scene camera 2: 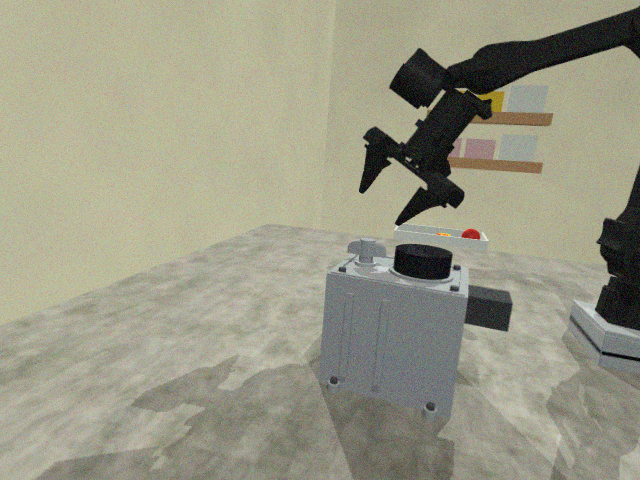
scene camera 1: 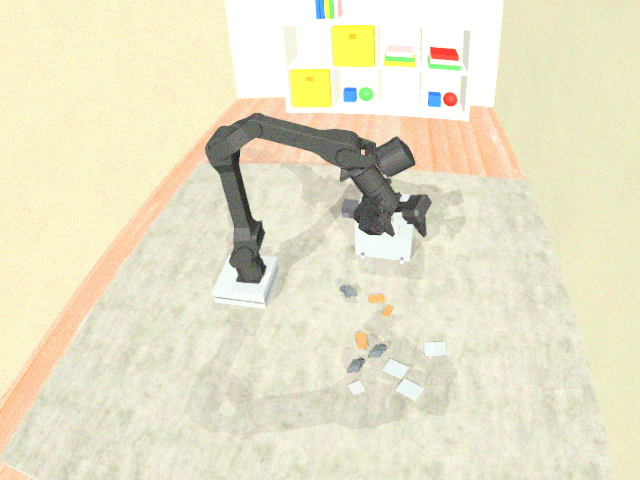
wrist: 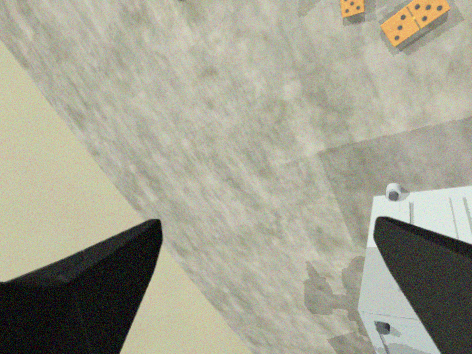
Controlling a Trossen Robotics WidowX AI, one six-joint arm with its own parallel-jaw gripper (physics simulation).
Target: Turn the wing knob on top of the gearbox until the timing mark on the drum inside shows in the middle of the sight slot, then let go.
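Seen in the pictures: gripper, fingertip midpoint: (scene camera 2: 377, 208) (scene camera 1: 409, 235) (wrist: 267, 228); arm's base, link origin: (scene camera 2: 626, 321) (scene camera 1: 251, 274).
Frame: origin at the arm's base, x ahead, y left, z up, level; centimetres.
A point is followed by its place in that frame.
The light grey gearbox (scene camera 1: 382, 246) @(x 30.9, y 16.8, z -0.7 cm) (scene camera 2: 392, 335) @(x 30.8, y 28.8, z 3.1 cm) (wrist: 382, 285) @(x 37.0, y 16.7, z 6.6 cm) stands upright on the mat. Its wing knob (scene camera 2: 366, 251) @(x 35.5, y 23.6, z 10.7 cm) is on the top, at the left in scene camera 2, with its wings spread roughly left to right. A round black cap (scene camera 2: 423, 261) @(x 28.7, y 26.1, z 11.1 cm) sits on the top beside it. My gripper (scene camera 1: 408, 235) @(x 38.0, y 4.4, z 13.5 cm) (scene camera 2: 379, 207) @(x 38.0, y 4.4, z 13.5 cm) (wrist: 267, 228) @(x 38.0, y 4.4, z 13.5 cm) is open and empty, tilted, with its fingertips above the gearbox top and apart from the knob. The gripper hides the knob in scene camera 1, and the knob does not show in the wrist view. I cannot make out the sight slot or the timing mark.
A dark block (scene camera 1: 349, 208) @(x 21.3, y 21.0, z 7.7 cm) (scene camera 2: 488, 308) @(x 21.4, y 25.3, z 6.8 cm) sticks out from the gearbox's side. Orange dominoes (scene camera 1: 376, 298) @(x 31.5, y 1.0, z -4.1 cm) (wrist: 415, 22) @(x 31.5, y 1.6, z -4.2 cm), grey pieces (scene camera 1: 377, 350) @(x 34.2, y -16.4, z -2.0 cm) and pale flat tiles (scene camera 1: 409, 389) @(x 42.3, y -24.0, z -4.5 cm) lie on the mat. A white tray (scene camera 2: 413, 237) with a red ball (scene camera 2: 470, 235) stands beyond the gearbox in scene camera 2.
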